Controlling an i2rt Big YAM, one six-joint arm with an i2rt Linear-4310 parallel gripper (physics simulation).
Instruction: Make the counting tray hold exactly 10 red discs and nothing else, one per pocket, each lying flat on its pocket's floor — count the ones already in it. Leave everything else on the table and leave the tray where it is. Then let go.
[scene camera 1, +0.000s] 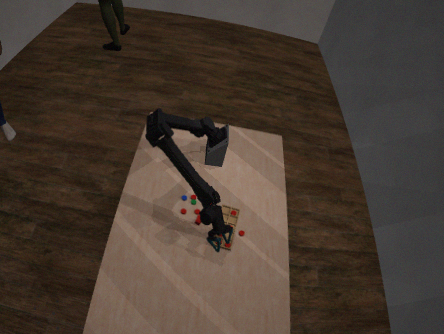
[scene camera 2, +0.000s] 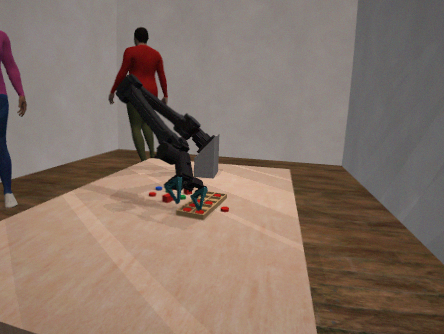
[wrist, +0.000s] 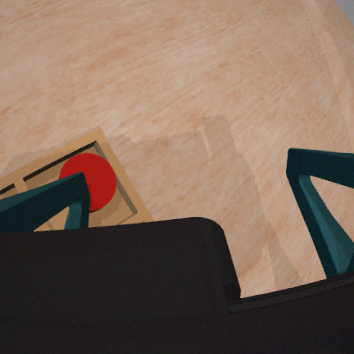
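Note:
Visible: a wooden counting tray (wrist: 125, 206), together with my gripper (scene camera 2: 189, 206). The gripper appears in the wrist view as well (wrist: 188, 172).

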